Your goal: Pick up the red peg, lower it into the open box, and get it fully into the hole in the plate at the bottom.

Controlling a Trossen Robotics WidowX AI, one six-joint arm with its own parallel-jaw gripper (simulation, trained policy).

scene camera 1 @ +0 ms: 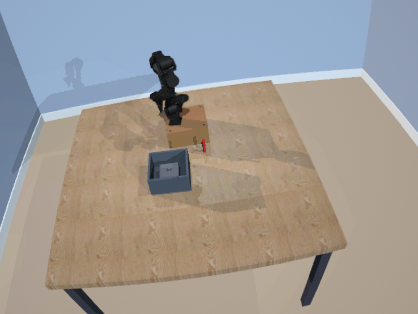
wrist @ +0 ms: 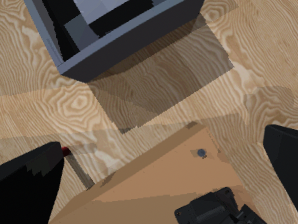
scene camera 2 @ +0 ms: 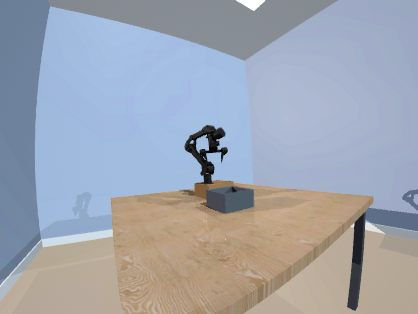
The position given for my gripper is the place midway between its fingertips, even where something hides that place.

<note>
In view: my gripper (wrist: 166, 145) and a grey box (scene camera 2: 227, 199).
</note>
